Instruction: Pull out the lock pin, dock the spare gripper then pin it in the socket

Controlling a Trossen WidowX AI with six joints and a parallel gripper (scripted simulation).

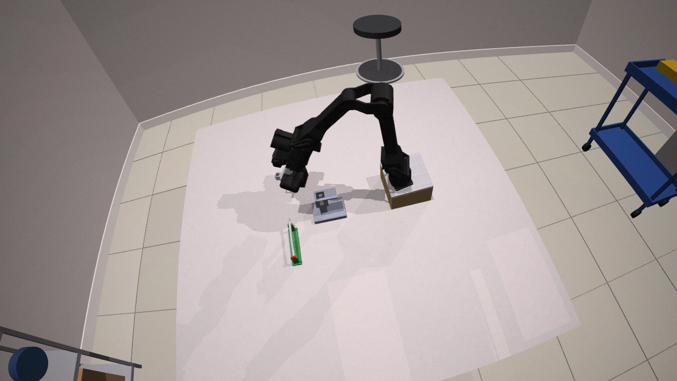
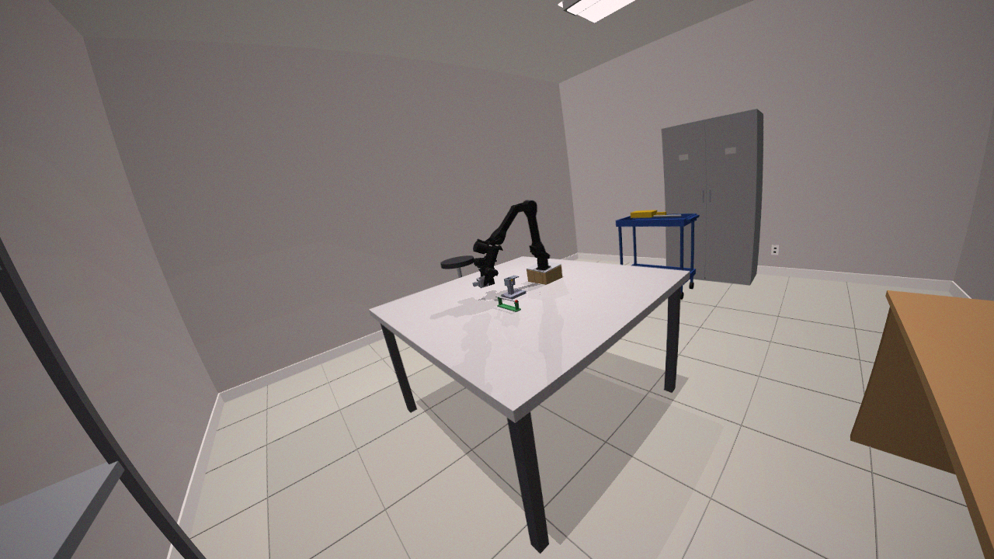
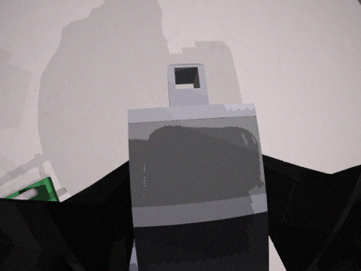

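Right now my gripper tip is 130 mm to the right of the grey mount, 90 mm past it and 30 mm above it. Also, from my gripper tip: green pin rest: 220 mm to the left, 60 mm below, 60 mm ahead; spare gripper: 10 mm above.
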